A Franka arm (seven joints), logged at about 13 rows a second.
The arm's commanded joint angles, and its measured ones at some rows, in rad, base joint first. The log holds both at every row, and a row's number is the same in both.
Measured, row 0:
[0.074 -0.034 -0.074 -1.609 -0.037 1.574 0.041]
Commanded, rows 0 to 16:
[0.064 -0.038 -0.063 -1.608 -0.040 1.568 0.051]
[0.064 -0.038 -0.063 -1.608 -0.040 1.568 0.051]
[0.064 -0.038 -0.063 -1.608 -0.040 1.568 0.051]
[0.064 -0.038 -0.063 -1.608 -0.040 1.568 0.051]
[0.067 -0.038 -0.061 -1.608 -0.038 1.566 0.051]
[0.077 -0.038 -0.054 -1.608 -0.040 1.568 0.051]
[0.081 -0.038 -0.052 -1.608 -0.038 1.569 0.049]
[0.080 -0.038 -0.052 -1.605 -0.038 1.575 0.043]
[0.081 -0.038 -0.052 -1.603 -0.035 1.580 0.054]
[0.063 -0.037 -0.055 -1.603 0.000 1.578 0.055]
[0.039 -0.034 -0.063 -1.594 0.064 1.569 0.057]
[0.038 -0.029 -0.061 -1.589 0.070 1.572 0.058]
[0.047 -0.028 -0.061 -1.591 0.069 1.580 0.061]
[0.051 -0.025 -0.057 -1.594 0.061 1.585 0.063]
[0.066 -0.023 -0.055 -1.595 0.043 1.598 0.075]
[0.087 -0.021 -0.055 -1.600 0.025 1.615 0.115]
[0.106 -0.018 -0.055 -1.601 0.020 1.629 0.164]
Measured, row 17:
[0.082 -0.028 -0.066 -1.602 0.038 1.599 0.090]
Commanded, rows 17 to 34:
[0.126 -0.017 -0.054 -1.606 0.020 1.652 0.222]
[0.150 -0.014 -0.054 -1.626 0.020 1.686 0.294]
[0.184 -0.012 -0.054 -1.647 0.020 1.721 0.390]
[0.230 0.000 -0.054 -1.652 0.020 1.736 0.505]
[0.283 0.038 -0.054 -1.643 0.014 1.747 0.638]
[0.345 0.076 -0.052 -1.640 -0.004 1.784 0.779]
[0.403 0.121 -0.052 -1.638 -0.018 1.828 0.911]
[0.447 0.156 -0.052 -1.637 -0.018 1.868 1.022]
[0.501 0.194 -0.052 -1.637 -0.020 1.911 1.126]
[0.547 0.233 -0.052 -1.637 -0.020 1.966 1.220]
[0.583 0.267 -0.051 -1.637 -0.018 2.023 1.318]
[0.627 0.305 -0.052 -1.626 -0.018 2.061 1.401]
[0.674 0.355 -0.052 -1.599 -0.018 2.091 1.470]
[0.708 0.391 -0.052 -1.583 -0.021 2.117 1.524]
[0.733 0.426 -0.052 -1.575 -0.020 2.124 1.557]
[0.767 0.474 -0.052 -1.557 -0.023 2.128 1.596]
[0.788 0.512 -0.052 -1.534 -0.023 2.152 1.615]
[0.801 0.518 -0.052 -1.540 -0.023 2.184 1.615]
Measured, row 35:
[0.789 0.463 -0.054 -1.592 -0.003 2.154 1.586]
